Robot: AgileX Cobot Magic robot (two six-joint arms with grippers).
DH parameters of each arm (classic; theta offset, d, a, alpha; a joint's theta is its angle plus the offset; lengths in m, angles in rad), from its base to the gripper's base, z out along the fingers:
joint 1: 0 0.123 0 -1.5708
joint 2: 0.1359 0 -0.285 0
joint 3: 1.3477 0 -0.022 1.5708
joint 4: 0 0.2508 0 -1.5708
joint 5: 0 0 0.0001 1.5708
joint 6: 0 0.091 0 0
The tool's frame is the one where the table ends.
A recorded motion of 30 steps. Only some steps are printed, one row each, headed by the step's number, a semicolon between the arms.
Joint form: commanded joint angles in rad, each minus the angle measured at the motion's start. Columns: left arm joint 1, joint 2, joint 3, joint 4, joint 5, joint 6; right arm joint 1, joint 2, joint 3, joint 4, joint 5, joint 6.
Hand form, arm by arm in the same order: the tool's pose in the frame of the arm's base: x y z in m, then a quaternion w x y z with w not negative. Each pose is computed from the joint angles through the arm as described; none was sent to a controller.
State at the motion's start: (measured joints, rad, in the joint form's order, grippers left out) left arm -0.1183 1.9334 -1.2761 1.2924 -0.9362 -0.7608; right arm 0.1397 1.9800 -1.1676 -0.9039 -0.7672 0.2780
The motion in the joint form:
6: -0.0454 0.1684 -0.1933 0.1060 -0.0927 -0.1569; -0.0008 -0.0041 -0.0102 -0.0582 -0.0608 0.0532
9: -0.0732 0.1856 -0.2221 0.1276 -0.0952 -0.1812; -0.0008 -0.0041 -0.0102 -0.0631 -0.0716 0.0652
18: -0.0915 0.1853 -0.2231 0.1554 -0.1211 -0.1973; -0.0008 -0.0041 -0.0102 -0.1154 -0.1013 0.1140
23: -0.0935 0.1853 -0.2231 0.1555 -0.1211 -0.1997; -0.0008 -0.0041 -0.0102 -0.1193 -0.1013 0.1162
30: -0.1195 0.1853 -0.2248 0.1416 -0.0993 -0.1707; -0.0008 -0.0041 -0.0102 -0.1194 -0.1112 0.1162
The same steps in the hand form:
6: 0.4308 -0.1489 0.2227 0.56106 0.45269 0.60496 -0.33809; 0.4112 0.1130 0.2091 0.64596 -0.40396 0.63080 0.14710
9: 0.4305 -0.1621 0.2215 0.55092 0.46441 0.59955 -0.34836; 0.4106 0.1136 0.2097 0.64673 -0.40280 0.62912 0.15393
18: 0.4246 -0.1708 0.2212 0.53812 0.47972 0.59033 -0.36307; 0.4073 0.1166 0.2095 0.64011 -0.41244 0.62379 0.17620
23: 0.4242 -0.1716 0.2212 0.53729 0.47964 0.59042 -0.36424; 0.4071 0.1167 0.2093 0.63922 -0.41352 0.62384 0.17672
30: 0.4220 -0.1820 0.2216 0.54226 0.48780 0.58355 -0.35704; 0.4067 0.1172 0.2100 0.64125 -0.41396 0.62057 0.17979

